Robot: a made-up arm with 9 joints.
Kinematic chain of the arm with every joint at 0, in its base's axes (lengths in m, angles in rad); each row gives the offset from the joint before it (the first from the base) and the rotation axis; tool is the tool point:
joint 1: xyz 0 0 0.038 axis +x
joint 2: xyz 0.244 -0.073 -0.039 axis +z
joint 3: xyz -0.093 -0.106 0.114 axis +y
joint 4: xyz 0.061 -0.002 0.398 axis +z
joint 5: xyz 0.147 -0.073 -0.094 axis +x
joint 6: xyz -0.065 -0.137 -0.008 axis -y
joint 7: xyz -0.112 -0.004 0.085 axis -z
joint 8: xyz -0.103 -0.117 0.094 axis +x
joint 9: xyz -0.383 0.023 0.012 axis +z
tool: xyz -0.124 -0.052 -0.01
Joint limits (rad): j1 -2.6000..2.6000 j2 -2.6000..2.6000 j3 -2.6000..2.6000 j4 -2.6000..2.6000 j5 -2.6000..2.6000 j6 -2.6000..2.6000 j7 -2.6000..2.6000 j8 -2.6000..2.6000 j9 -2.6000..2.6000
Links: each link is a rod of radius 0.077 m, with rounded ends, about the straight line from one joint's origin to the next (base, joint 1, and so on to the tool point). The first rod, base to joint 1, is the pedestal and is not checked.
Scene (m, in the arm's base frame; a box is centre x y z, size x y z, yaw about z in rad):
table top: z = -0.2
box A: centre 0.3 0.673 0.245 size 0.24 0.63 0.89 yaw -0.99
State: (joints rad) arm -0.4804 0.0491 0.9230 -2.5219 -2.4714 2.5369 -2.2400 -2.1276 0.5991
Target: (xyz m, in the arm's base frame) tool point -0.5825 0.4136 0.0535
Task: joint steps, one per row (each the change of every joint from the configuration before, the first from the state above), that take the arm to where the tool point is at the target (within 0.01 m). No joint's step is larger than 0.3 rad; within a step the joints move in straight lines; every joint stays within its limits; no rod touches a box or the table.
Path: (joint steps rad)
1: 0.1677 0.1154 -0.2078 0.2116 0.1670 -0.1156 0.2169 0.0173 -0.0820
2: 0.1678 0.1155 -0.2077 0.2116 0.1669 -0.1156 0.2169 0.0172 -0.0820
3: 0.1677 0.1154 -0.2078 0.2117 0.1670 -0.1156 0.2169 0.0173 -0.0820
4: -0.2399 -0.0955 -0.2261 -0.0556 0.2837 0.1025 -0.0493 -0.0168 0.1439
5: -0.2399 -0.0956 -0.2262 -0.0556 0.2837 0.1024 -0.0493 -0.0167 0.1440
6: -0.2399 -0.0955 -0.2261 -0.0557 0.2837 0.1025 -0.0493 -0.0168 0.1439
7: -0.2399 -0.0956 -0.2262 -0.0556 0.2837 0.1025 -0.0493 -0.0167 0.1440

